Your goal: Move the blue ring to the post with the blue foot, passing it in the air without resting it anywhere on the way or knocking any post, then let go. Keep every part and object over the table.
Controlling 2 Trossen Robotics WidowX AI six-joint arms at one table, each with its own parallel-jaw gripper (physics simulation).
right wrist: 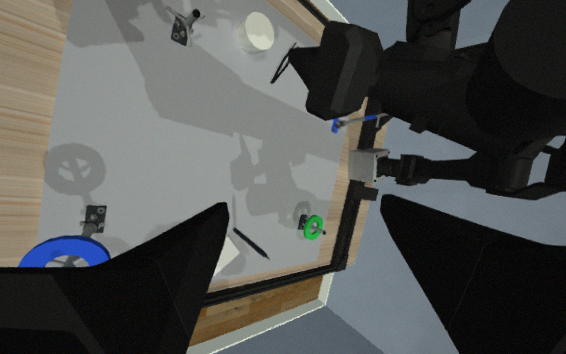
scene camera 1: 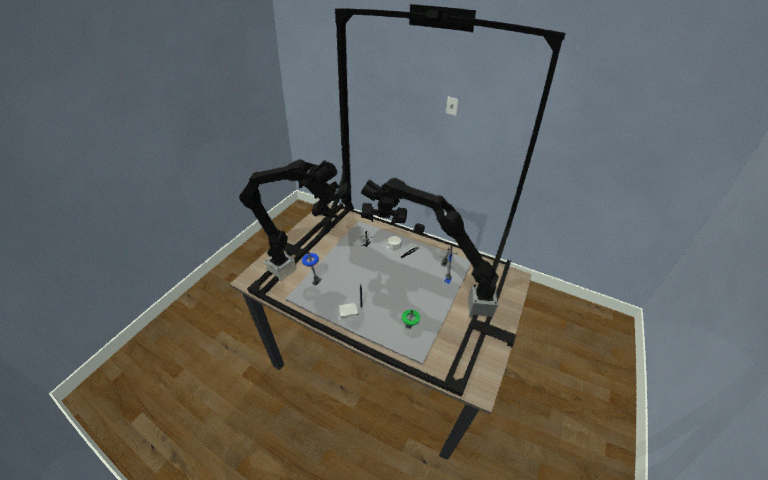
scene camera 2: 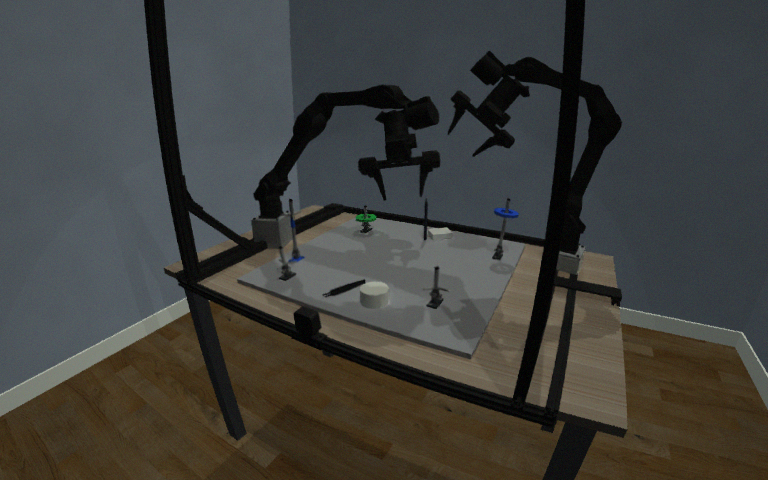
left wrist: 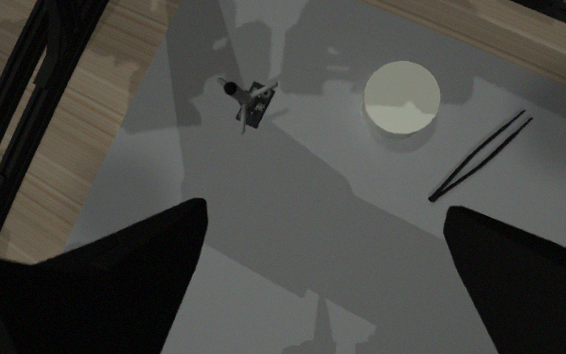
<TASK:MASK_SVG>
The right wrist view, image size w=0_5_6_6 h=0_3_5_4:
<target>my left gripper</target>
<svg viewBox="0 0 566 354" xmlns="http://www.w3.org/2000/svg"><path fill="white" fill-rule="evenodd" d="M472 0L408 0L407 42L396 41L394 45L386 50L383 50L378 33L355 24L331 20L323 30L320 46L290 48L288 60L309 90L305 104L307 112L328 121L348 116L360 110L365 97L370 97L371 101L367 112L374 115L386 113L410 123L409 129L421 134L427 130L437 135L453 107L465 91L477 64L467 62L469 60L468 54L455 51L461 8Z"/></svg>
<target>my right gripper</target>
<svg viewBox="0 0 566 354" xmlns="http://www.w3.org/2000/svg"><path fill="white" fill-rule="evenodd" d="M227 203L218 202L151 240L94 266L0 267L0 354L186 354L224 246L230 218ZM382 196L380 213L388 231L444 328L448 331L447 333L459 354L566 354L566 246L535 242L392 194L384 194Z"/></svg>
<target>blue ring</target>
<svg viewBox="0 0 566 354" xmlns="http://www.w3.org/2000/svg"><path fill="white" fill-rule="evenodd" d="M111 258L109 251L96 240L79 235L65 235L51 238L36 245L22 258L18 267L45 267L50 260L64 255L79 256L85 259L89 266L103 263Z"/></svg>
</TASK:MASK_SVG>
